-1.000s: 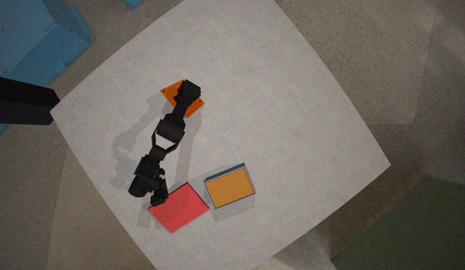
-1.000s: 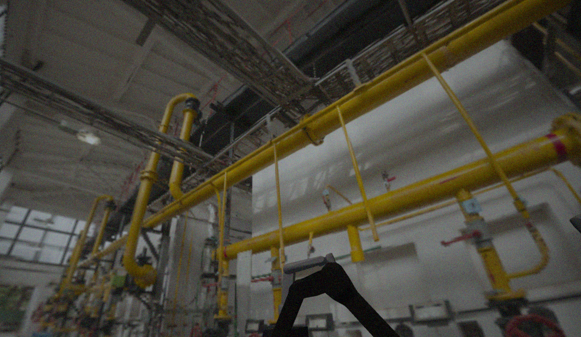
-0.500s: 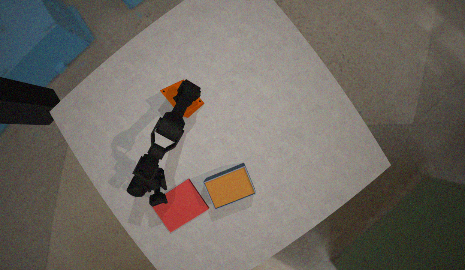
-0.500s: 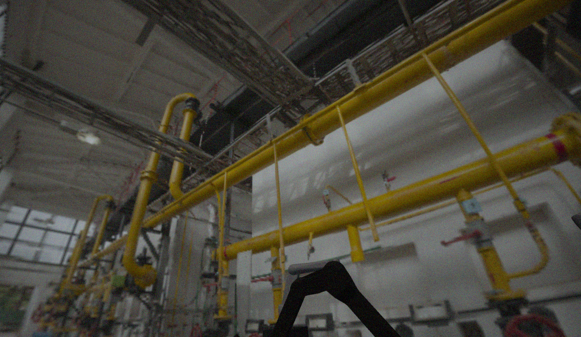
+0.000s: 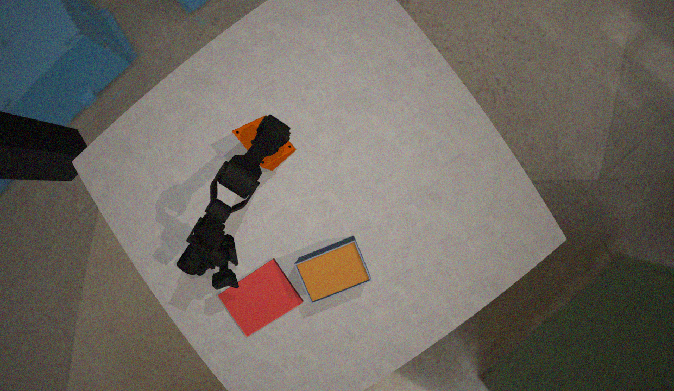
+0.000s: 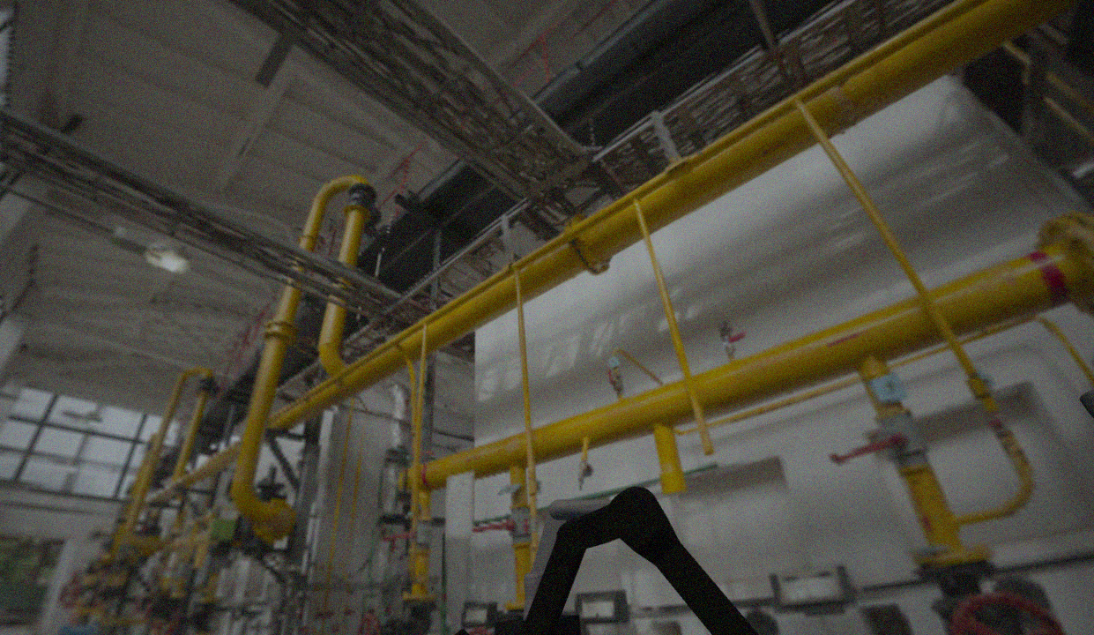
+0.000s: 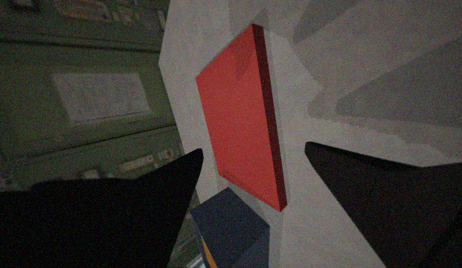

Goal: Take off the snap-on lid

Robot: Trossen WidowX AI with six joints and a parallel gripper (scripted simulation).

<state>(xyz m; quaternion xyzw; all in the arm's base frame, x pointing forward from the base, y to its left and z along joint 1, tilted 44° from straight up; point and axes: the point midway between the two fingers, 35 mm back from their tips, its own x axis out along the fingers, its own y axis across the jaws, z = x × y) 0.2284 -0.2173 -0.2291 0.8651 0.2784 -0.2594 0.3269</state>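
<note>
Now: gripper tip 11 cm short of the red lid, 1 cm to the left of it and 5 cm above it. The rest, counted from my gripper tip: storage box 17 cm ahead, 25 cm to the left, 1 cm below.
</note>
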